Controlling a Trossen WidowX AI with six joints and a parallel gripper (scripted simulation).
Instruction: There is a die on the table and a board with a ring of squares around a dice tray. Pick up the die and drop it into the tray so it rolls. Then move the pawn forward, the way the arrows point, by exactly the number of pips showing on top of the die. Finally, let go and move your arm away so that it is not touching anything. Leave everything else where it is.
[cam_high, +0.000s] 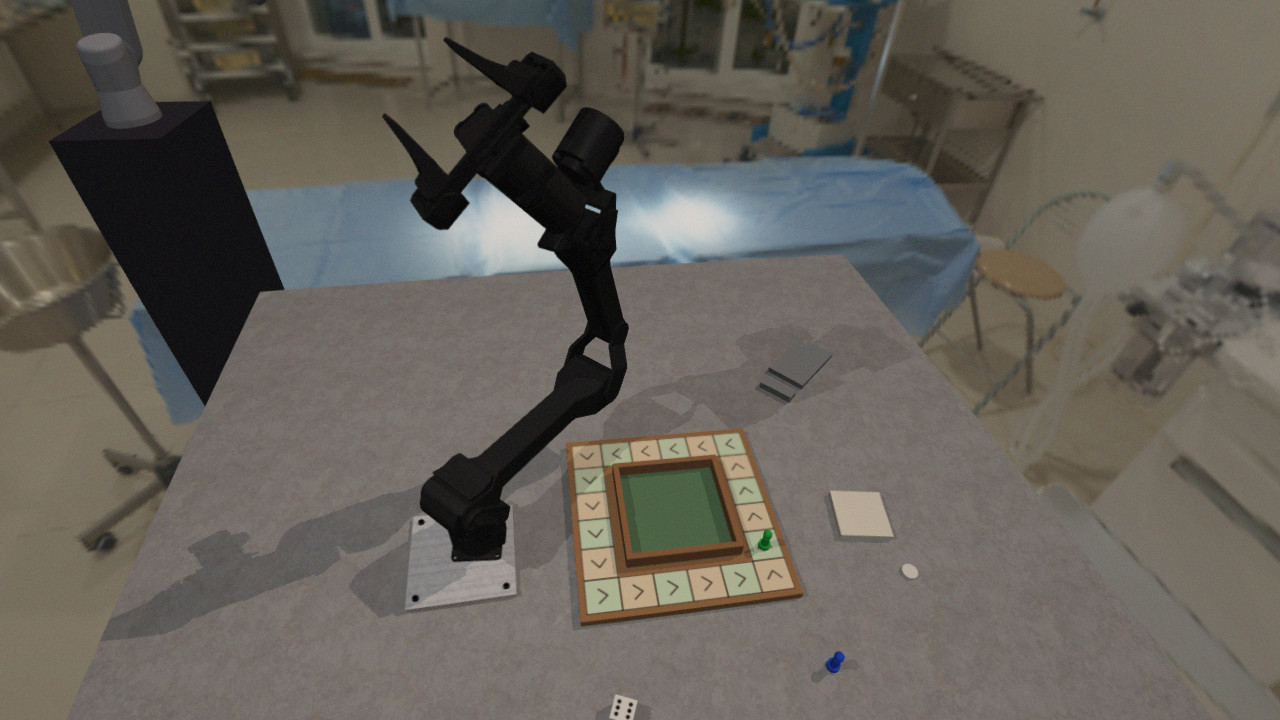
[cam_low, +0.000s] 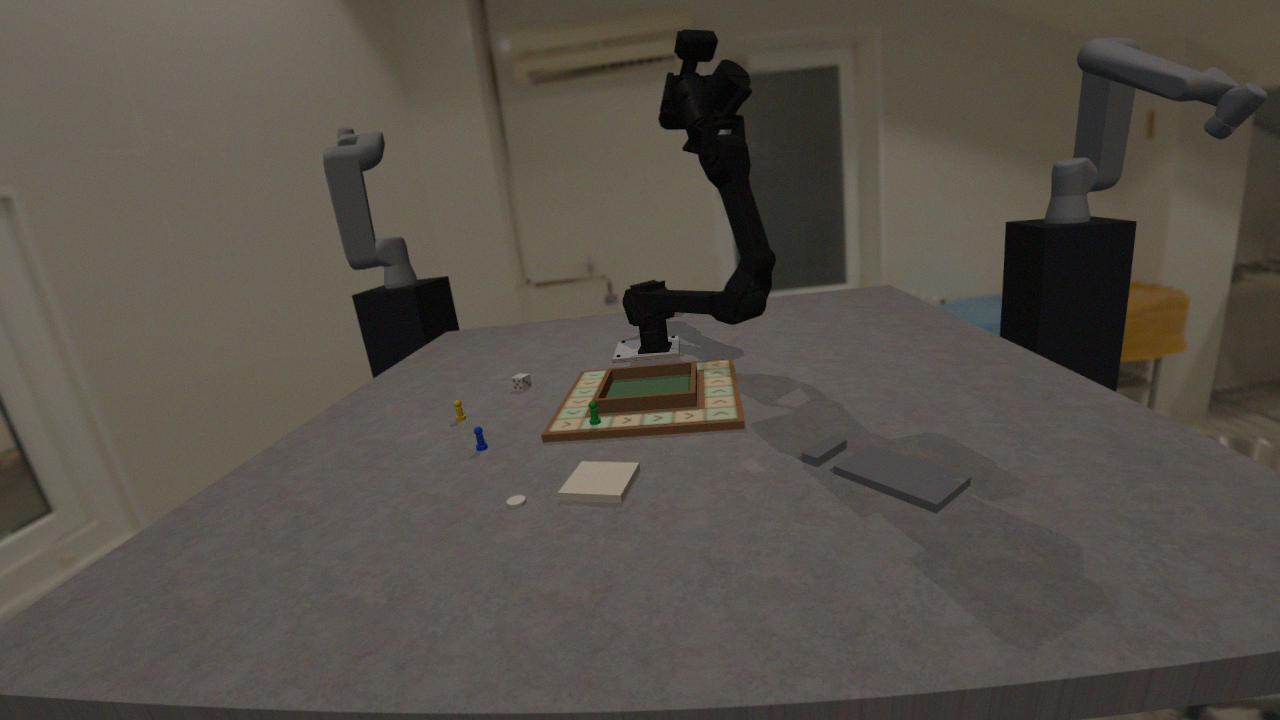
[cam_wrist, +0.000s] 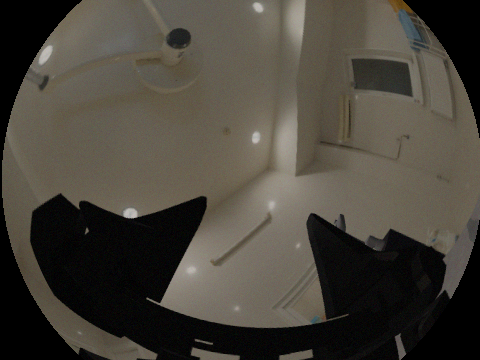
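Now: gripper tip 550 mm above the white die, 330 mm to the left of it and 170 mm short of it. From my gripper tip the other things lie so: yellow pawn 550 mm below, 390 mm to the right, 310 mm ahead; then green pawn 540 mm below, 380 mm ahead, 140 mm to the right; then green dice tray 560 mm below, 260 mm ahead, 70 mm to the right.
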